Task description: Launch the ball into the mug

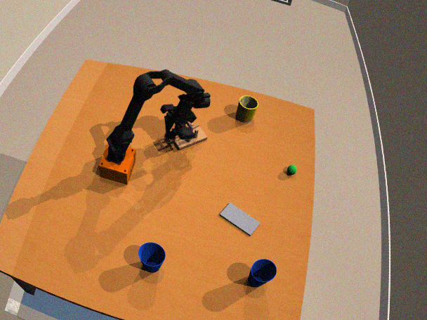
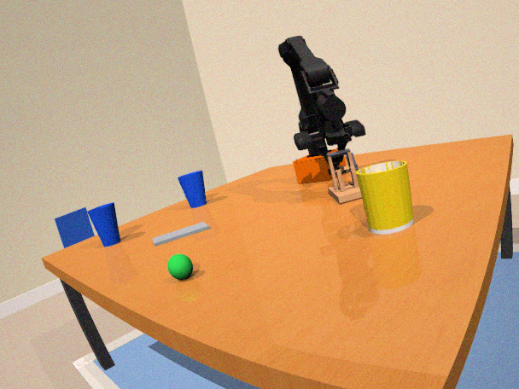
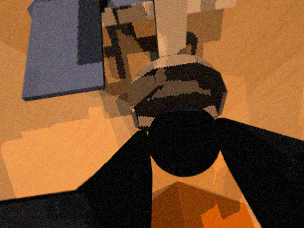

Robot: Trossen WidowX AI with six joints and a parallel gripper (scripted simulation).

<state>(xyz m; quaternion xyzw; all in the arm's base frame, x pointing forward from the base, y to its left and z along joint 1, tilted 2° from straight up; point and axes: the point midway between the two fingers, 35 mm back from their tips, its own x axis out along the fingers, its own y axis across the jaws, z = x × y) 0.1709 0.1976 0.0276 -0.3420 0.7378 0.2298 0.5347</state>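
Right now my gripper tip is 10 mm below the small black ball. Also, from my gripper tip: wooden catapult (50 mm to the left, 30 mm ahead, 20 mm below); flat grey slab (380 mm ahead, 230 mm to the right, 70 mm below); yellow mug (310 mm to the left, 270 mm ahead, 40 mm below).
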